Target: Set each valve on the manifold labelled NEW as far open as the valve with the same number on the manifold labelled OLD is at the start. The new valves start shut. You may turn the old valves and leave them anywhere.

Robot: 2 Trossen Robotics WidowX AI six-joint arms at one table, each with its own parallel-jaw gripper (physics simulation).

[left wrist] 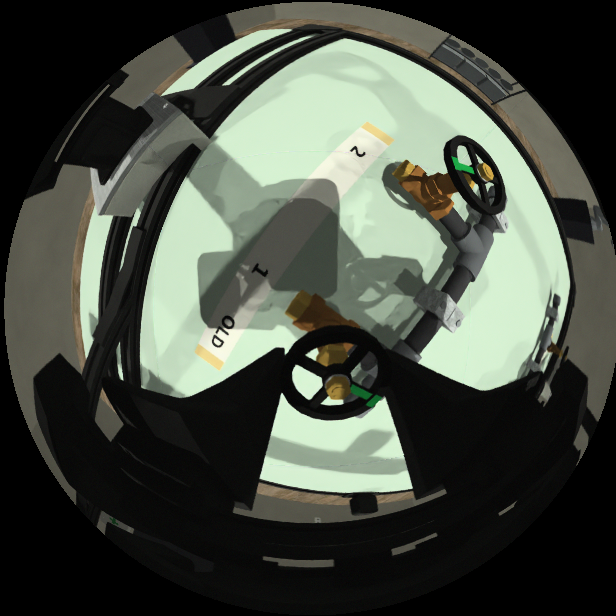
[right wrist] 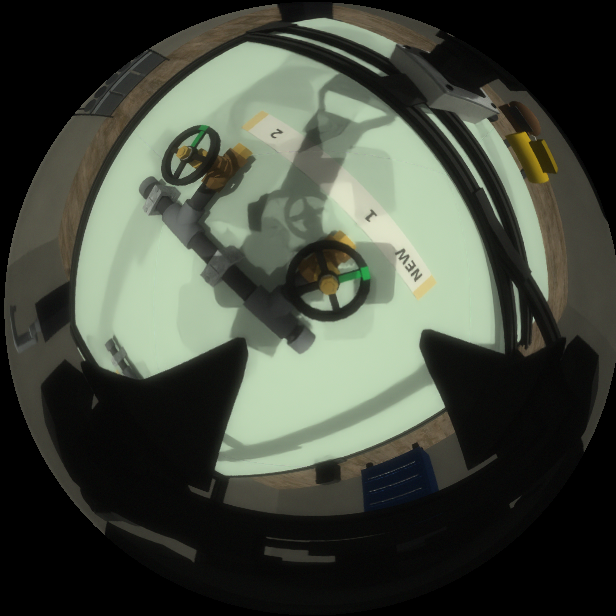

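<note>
In the left wrist view my left gripper is shut on the black handwheel of OLD valve 1, its fingers on either side of the rim. The wheel's green spoke mark points to the lower right. OLD valve 2 stands farther along the grey pipe, its green mark toward the upper left. The OLD label strip lies beside the manifold. In the right wrist view my right gripper is open and empty, hovering above NEW valve 1, whose green mark points right. NEW valve 2 has its mark pointing up.
The NEW label strip lies beside the new manifold. A blue crate and a yellow object sit off the mat's edges. Black cables run along the mat's right side. The other manifold shows faintly at the left wrist view's right edge.
</note>
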